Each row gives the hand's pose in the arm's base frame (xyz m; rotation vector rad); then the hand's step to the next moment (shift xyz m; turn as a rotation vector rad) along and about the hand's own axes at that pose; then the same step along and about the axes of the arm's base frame.
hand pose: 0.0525 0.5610 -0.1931 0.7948 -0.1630 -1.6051
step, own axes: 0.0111 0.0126 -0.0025 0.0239 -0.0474 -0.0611
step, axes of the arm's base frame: 0.0119 -0.0121 0.0004 -0.0036 0.0085 -0.0804
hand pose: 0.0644 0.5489 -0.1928 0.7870 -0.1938 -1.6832
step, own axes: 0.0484 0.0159 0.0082 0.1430 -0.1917 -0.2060
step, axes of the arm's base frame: 0.0049 -0.0512 -0.0044 -0.0419 -0.0197 -0.3122
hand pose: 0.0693 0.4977 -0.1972 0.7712 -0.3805 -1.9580
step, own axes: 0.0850 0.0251 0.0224 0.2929 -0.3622 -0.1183
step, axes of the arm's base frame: -0.0265 -0.0875 0.0003 -0.2650 -0.0715 -0.3945
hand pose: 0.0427 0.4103 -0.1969 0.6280 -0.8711 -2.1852
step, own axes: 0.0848 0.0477 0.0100 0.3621 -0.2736 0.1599
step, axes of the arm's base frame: -0.0409 -0.0847 0.0267 -0.4503 -0.0598 -0.1588
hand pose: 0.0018 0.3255 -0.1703 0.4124 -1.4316 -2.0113
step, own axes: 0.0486 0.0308 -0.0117 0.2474 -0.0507 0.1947
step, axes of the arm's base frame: -0.0203 -0.0466 0.0293 -0.3151 -0.0075 0.0486
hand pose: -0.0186 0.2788 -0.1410 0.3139 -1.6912 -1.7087
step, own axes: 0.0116 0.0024 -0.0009 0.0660 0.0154 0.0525
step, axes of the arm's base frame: -0.0071 -0.0077 0.0056 -0.0756 0.0013 0.0404
